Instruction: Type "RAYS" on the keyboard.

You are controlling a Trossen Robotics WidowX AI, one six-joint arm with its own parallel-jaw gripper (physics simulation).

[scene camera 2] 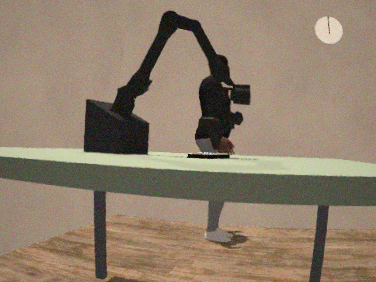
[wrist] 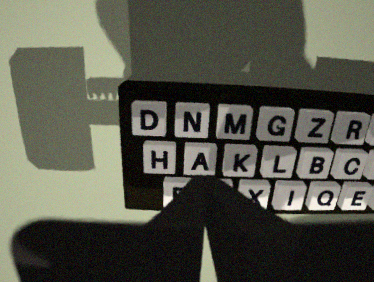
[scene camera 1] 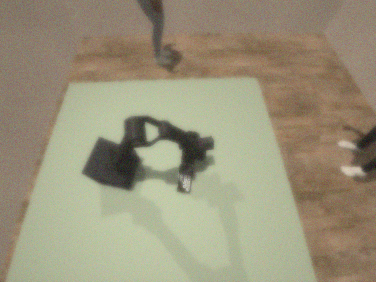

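Seen in the pictures: gripper, fingertip midpoint: (scene camera 2: 215,149) (wrist: 203,185) (scene camera 1: 186,160); arm's base at its link origin: (scene camera 2: 119,112) (scene camera 1: 113,163).
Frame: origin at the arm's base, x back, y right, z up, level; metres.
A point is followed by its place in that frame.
A black keyboard (scene camera 1: 185,184) @(y 0.138, x -0.298, z -0.131 m) (scene camera 2: 208,156) @(y 0.183, x -0.311, z -0.135 m) (wrist: 134,172) @(y -0.007, x -0.342, z -0.131 m) with pale lettered keys lies on the table. In the wrist view, the A key (wrist: 199,158) @(y 0.026, x -0.341, z -0.126 m) is in the middle row, between H and K, and the R key (wrist: 353,129) @(y 0.097, x -0.331, z -0.126 m) is at the right of the top row. The S key does not show there, and the Y key cannot be made out. My gripper (scene camera 2: 217,149) @(y 0.024, x -0.333, z -0.116 m) (wrist: 203,185) @(y 0.024, x -0.333, z -0.116 m) is shut and empty, pointing down over the keyboard. Its tips cover most of the bottom-row key left of X and reach the lower edge of A. Whether they touch a key cannot be told.
The light green table top (scene camera 1: 100,245) @(y 0.311, x 0.128, z -0.142 m) (scene camera 2: 280,167) @(y 0.559, x -0.442, z -0.142 m) carries my arm's dark base (scene camera 1: 111,164) @(y 0.038, x -0.018, z 0.074 m) (scene camera 2: 116,132) @(y 0.098, x -0.017, z -0.073 m) left of the keyboard. A person (scene camera 2: 216,220) stands behind the table; legs (scene camera 1: 158,35) show at the top of scene camera 1, and more feet (scene camera 1: 353,171) at its right edge.
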